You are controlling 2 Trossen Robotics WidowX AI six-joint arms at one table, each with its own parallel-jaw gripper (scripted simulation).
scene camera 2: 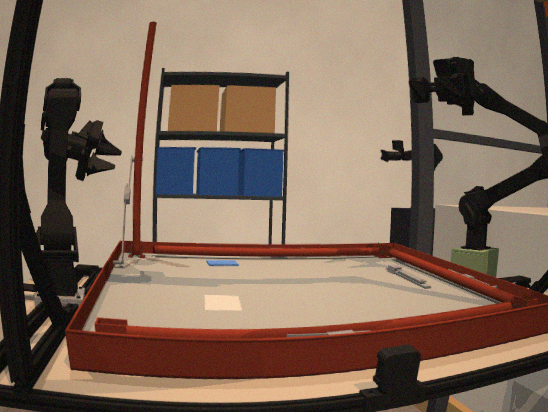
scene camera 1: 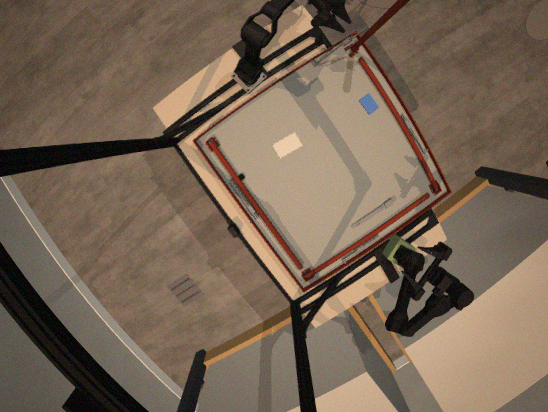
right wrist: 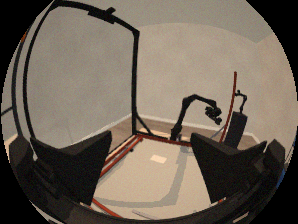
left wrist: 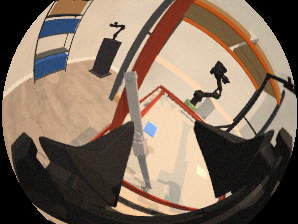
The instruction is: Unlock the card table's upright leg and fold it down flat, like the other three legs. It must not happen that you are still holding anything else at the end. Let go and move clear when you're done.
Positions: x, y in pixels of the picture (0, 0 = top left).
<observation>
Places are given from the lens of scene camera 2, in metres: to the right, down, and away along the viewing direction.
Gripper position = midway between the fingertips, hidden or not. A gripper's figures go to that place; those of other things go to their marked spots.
my left gripper (scene camera 2: 118, 160): -0.38, -0.11, 1.16
my right gripper (scene camera 2: 422, 80): 0.33, -0.28, 1.02
red table leg (scene camera 2: 138, 159): -0.34, -0.12, 1.22
</observation>
